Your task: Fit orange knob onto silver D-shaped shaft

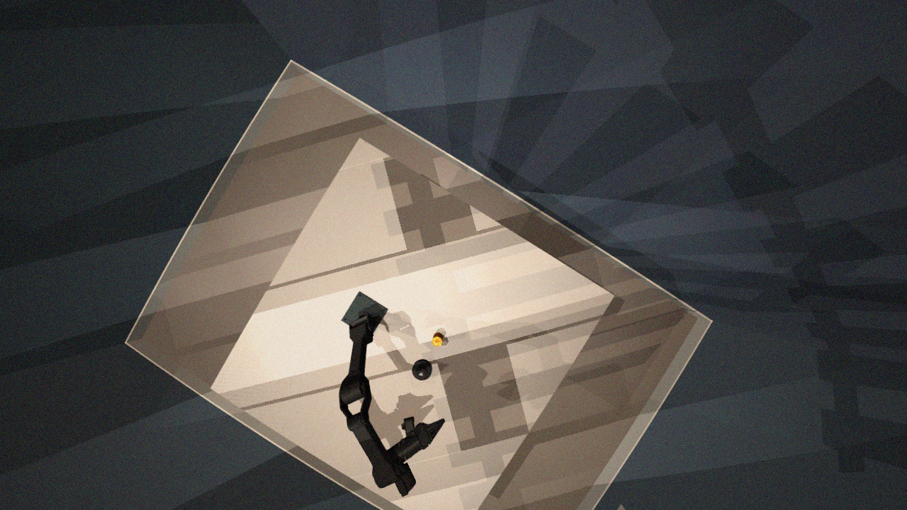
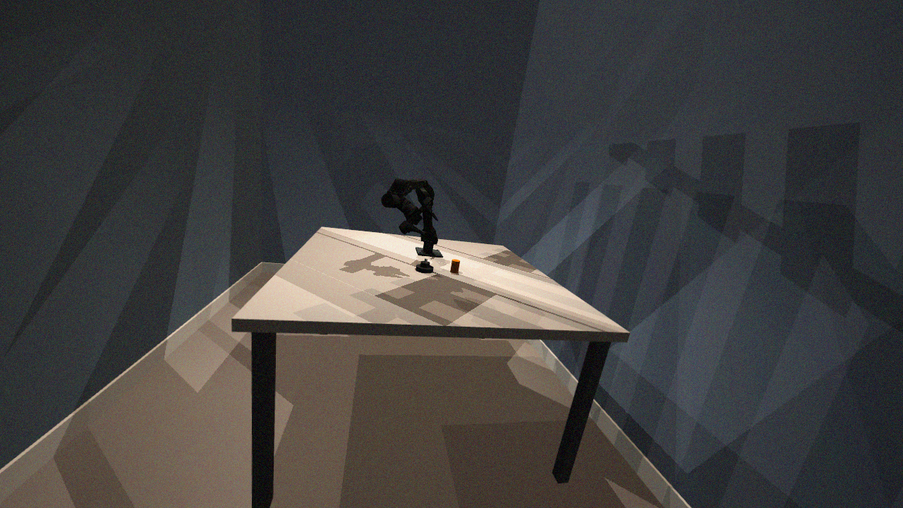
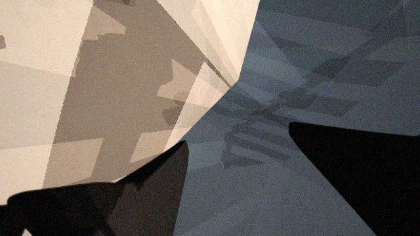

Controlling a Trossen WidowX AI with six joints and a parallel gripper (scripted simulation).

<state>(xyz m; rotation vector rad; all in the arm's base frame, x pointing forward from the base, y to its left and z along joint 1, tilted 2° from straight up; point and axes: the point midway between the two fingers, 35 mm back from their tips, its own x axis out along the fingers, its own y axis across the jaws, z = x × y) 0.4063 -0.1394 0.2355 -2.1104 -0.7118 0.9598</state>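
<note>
My gripper tip is now 130 mm past the orange knob, 180 mm to the right of it and 190 mm above it. The rest, counted from my gripper tip: round pedestal 130 mm behind, 30 mm to the left, 200 mm below.
</note>
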